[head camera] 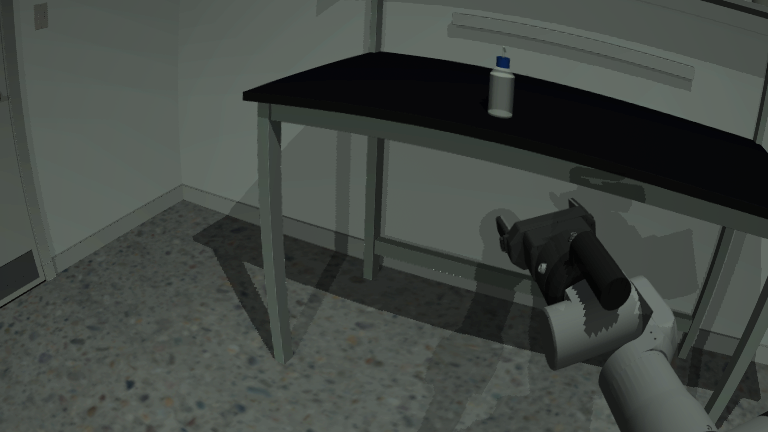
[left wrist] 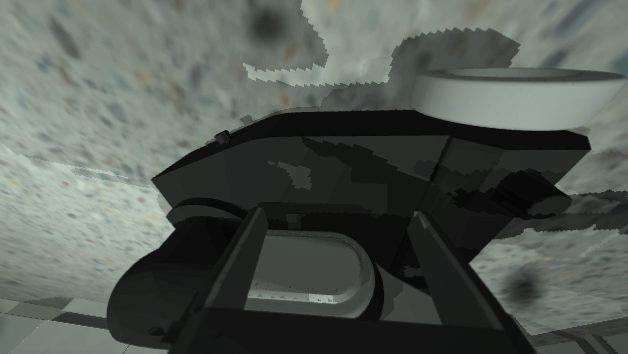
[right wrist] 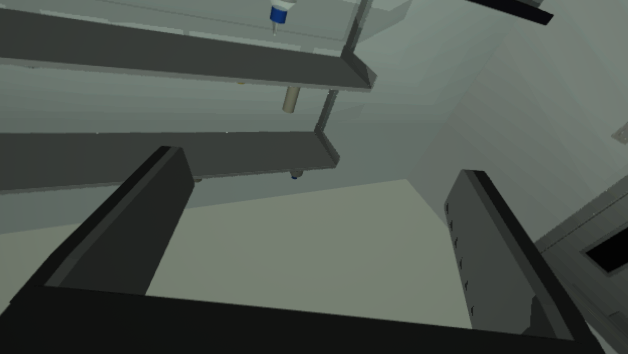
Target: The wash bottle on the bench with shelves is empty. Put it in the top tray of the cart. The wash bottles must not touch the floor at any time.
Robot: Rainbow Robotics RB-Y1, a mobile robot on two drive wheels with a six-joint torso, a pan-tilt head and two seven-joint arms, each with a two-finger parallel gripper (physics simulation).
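Places are measured from the robot's base along level axes (x ahead, y left, z up), in centimetres.
Where they show: left gripper, fingertip midpoint: (left wrist: 335,218); right gripper, fingertip midpoint: (head camera: 537,213) (right wrist: 317,176).
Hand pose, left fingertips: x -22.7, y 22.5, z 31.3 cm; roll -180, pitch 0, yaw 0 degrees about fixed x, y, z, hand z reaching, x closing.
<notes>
After its pixels a point has its place.
The wash bottle (head camera: 501,94) {x 110.4, y -14.6, z 97.2 cm}, white with a blue cap, stands upright on the black top of the bench (head camera: 386,85) {x 132.4, y 13.3, z 91.5 cm}. Its cap end (right wrist: 278,15) {x 111.8, y -15.0, z 104.5 cm} shows upside down at the top of the right wrist view. My right gripper (head camera: 537,209) {x 53.8, y -14.3, z 94.4 cm} (right wrist: 317,176) {x 53.8, y -14.3, z 94.4 cm} is open and empty, in front of the bench and lower in the head picture than the bottle, apart from it. My left gripper (left wrist: 335,218) {x -22.8, y 22.5, z 31.3 cm} is open and empty beside my own base; it does not show in the head view. The cart does not show in any view.
The front edge beam (head camera: 445,139) {x 106.8, y -2.3, z 85.9 cm} and a front leg (head camera: 272,231) {x 123.3, y 42.6, z 50.6 cm} of the bench are near my right arm. A wall rail (head camera: 569,45) {x 171.8, y -46.2, z 105.7 cm} lies behind the bottle. In the right wrist view, two shelves (right wrist: 200,50) (right wrist: 150,155) and a beige cylinder (right wrist: 291,99) {x 162.0, y -1.1, z 148.1 cm} appear upside down.
</notes>
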